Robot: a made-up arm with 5 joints.
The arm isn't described. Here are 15 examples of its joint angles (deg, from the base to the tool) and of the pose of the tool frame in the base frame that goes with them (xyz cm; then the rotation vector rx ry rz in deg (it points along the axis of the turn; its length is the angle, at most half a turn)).
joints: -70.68 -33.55 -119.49 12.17 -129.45
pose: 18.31 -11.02 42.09 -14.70 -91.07 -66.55
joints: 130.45 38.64 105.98 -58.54 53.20
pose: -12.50 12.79 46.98 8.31 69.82 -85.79
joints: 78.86 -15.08 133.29 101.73 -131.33
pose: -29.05 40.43 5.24 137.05 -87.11 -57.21
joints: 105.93 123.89 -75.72 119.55 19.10
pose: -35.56 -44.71 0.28 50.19 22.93 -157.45
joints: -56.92 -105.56 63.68 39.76 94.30
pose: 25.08 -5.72 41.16 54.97 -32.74 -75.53
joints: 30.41 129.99 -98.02 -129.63 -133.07
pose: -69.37 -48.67 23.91 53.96 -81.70 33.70
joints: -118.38 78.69 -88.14 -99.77 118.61
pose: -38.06 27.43 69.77 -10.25 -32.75 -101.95
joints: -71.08 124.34 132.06 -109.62 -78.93
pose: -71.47 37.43 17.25 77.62 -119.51 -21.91
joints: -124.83 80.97 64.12 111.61 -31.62
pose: -39.63 4.61 41.25 18.48 -15.07 -137.43
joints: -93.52 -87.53 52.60 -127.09 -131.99
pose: 54.47 -47.06 26.66 111.04 63.80 18.50
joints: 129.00 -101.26 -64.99 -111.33 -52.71
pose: 66.57 33.91 -7.18 -92.25 -112.15 -87.16
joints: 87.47 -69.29 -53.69 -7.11 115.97
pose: 4.17 13.11 -1.06 113.23 -13.13 -95.91
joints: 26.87 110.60 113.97 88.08 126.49
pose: -56.78 -32.50 44.43 94.49 -21.16 34.33
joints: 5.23 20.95 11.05 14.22 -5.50
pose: -43.17 5.35 14.30 6.08 35.26 -4.28
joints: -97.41 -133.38 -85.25 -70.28 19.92
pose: 40.04 10.59 71.50 17.85 9.91 -155.50
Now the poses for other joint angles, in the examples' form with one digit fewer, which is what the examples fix.
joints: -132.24 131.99 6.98 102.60 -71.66
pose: -26.7 25.2 23.8 77.0 0.9 -119.1
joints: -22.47 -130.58 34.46 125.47 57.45
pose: 41.2 13.2 53.1 4.7 1.8 -35.8
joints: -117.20 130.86 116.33 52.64 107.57
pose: -30.6 45.5 23.2 -8.9 45.3 11.0
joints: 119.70 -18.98 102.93 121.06 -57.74
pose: -9.6 46.0 11.6 -116.5 -10.1 -5.1
